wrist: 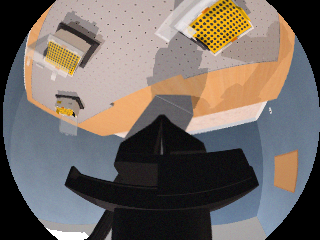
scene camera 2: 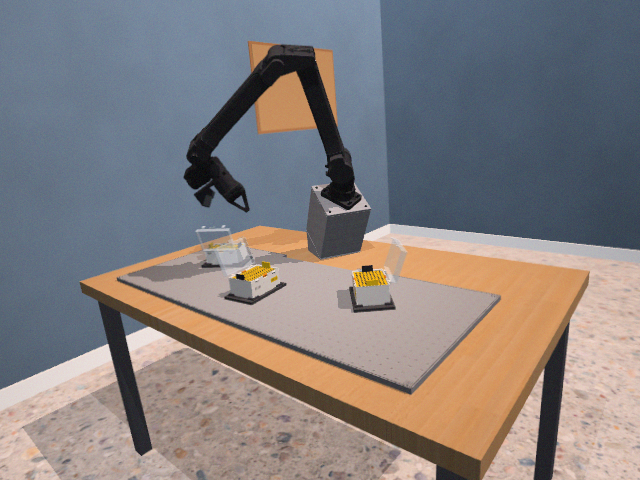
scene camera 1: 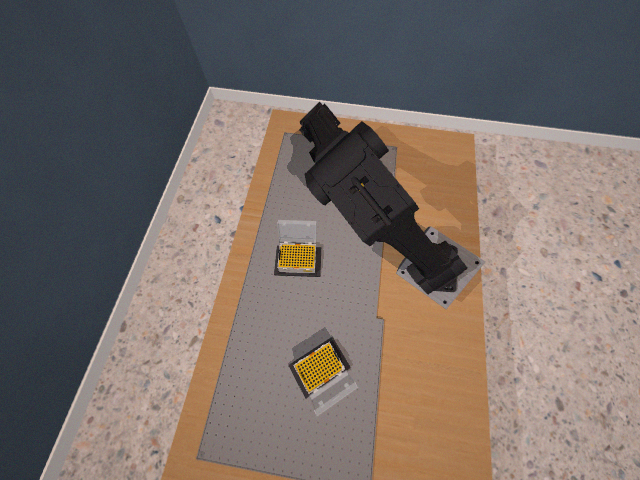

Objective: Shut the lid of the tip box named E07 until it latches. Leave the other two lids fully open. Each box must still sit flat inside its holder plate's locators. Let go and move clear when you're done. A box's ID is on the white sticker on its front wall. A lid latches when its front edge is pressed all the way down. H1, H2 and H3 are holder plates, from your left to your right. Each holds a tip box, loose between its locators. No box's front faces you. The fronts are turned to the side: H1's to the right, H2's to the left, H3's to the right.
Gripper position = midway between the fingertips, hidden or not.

In view: my gripper (wrist: 161,119) and a tip box (scene camera 2: 235,255).
The tip box shows as well in the wrist view (wrist: 60,55) and in scene camera 1 (scene camera 1: 292,230).
